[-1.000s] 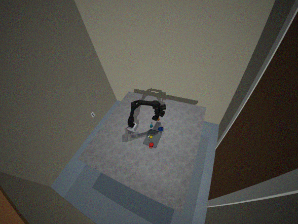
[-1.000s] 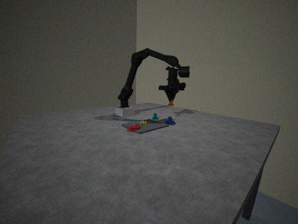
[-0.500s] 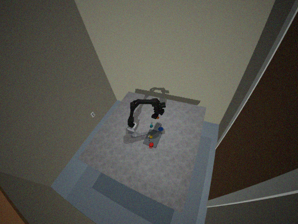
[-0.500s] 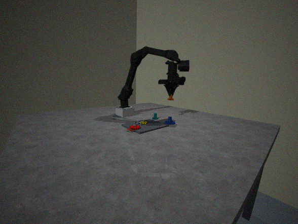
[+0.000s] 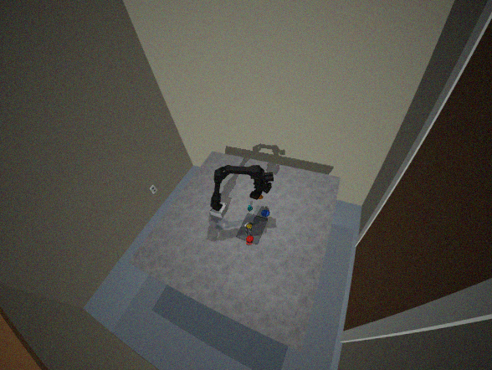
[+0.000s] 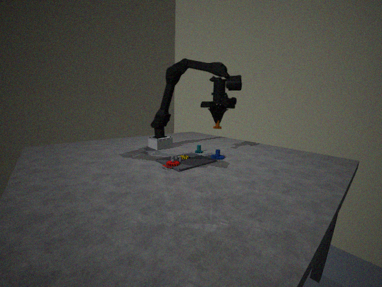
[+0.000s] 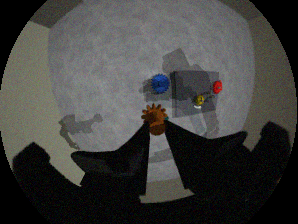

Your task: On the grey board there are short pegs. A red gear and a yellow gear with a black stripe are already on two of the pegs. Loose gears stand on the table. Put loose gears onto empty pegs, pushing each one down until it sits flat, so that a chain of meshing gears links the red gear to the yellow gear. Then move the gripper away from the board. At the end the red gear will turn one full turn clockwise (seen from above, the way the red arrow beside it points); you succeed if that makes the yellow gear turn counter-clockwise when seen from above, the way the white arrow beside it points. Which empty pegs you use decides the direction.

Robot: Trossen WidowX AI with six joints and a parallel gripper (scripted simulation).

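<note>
My gripper tip is now 50 mm short of the red gear, 280 mm to the left of it and 150 mm above it. The rest, counted from my gripper tip: small teal gear: 80 mm behind, 50 mm to the right, 150 mm below; blue gear: 50 mm ahead, 40 mm to the right, 150 mm below; orange gear: 10 mm below.
</note>
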